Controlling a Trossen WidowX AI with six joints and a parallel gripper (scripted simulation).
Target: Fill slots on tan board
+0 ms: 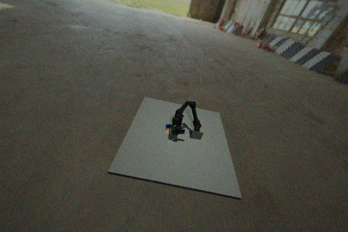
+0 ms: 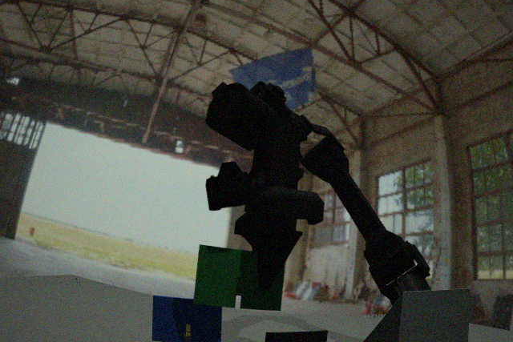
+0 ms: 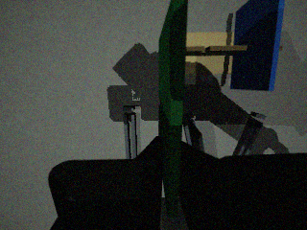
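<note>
The tan board is 11 cm below my gripper tip, 8 cm to the right of it and 8 cm ahead of it. From my gripper tip the other things lie so: green board (3 cm ahead); dark flat piece (11 cm below, 7 cm to the right, 7 cm behind); blue board (10 cm to the right, 8 cm below, 8 cm ahead).
</note>
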